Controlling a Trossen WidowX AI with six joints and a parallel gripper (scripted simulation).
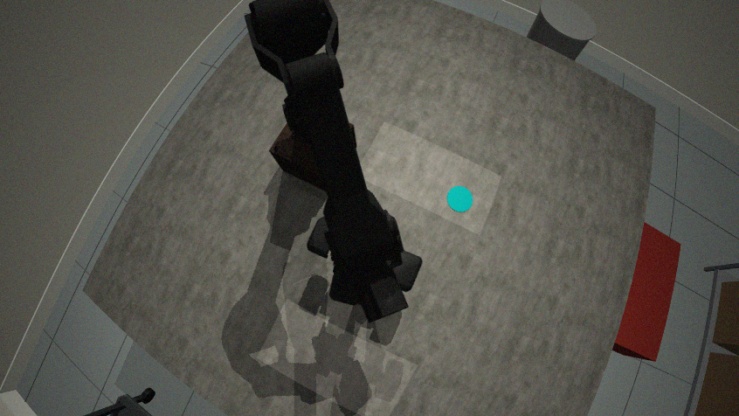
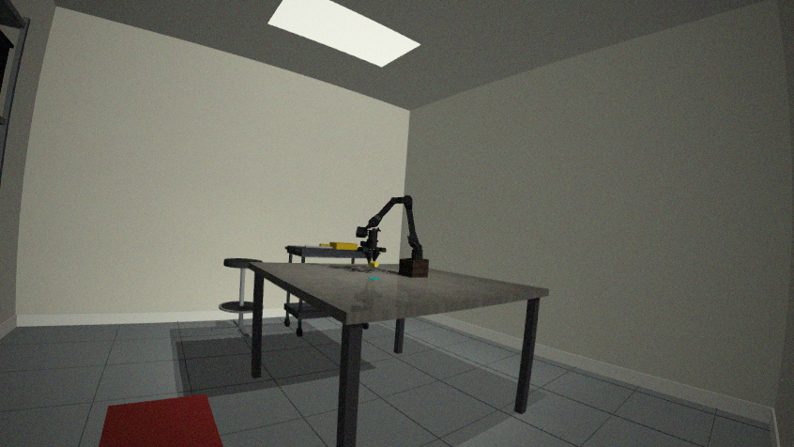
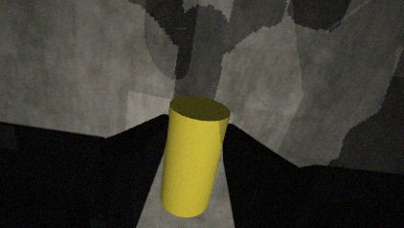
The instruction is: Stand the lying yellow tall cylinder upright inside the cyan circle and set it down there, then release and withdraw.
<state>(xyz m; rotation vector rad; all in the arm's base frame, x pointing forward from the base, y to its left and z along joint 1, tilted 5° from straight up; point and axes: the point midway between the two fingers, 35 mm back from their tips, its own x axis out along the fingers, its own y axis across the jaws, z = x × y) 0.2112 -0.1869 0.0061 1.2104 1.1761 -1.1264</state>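
My gripper tip is 210 mm to the right of the cyan circle, 130 mm short of it and 60 mm above it. From my gripper tip the other things lie so: yellow cylinder: 20 mm to the left.
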